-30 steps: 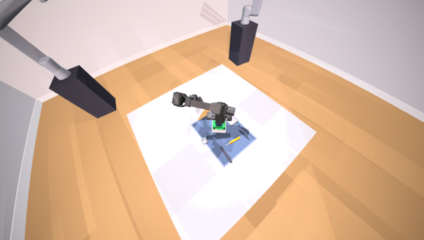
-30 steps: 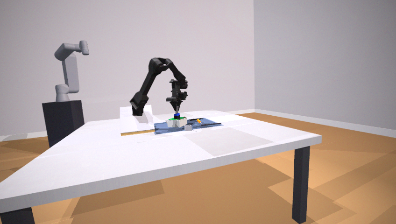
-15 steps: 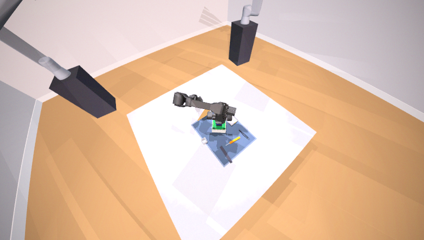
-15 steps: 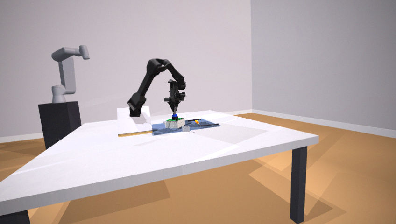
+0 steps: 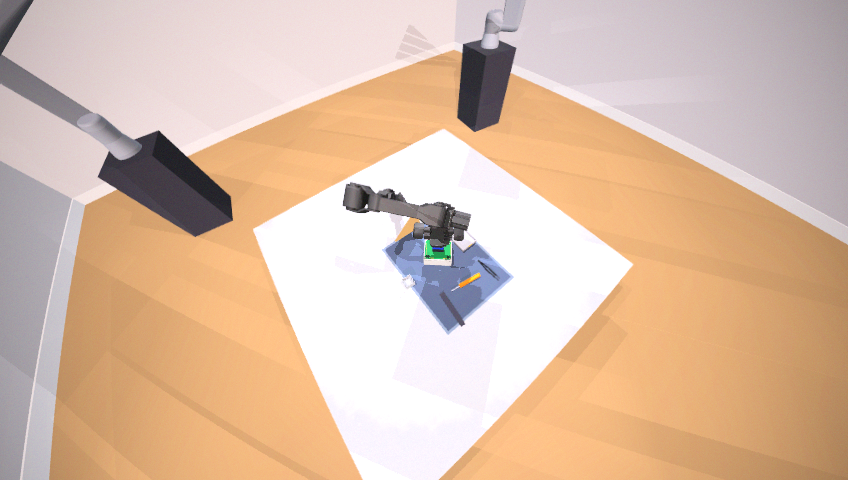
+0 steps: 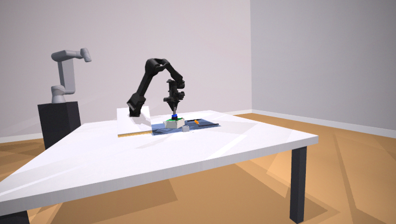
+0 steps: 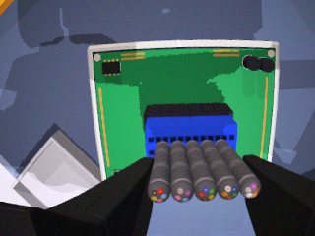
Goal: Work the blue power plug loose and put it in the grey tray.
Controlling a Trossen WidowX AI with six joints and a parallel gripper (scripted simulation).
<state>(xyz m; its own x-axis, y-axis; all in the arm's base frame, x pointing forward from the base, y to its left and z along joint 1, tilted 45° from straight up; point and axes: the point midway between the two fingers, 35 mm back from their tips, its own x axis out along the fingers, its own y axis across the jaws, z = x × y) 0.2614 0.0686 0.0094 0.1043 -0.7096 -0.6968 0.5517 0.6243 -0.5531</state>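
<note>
Now: gripper tip 3 cm above the blue power plug. Also, from my gripper tip: blue mat 12 cm below, 5 cm ahead, 1 cm to the left; dark bar 23 cm ahead, 11 cm below, 7 cm to the right.
</note>
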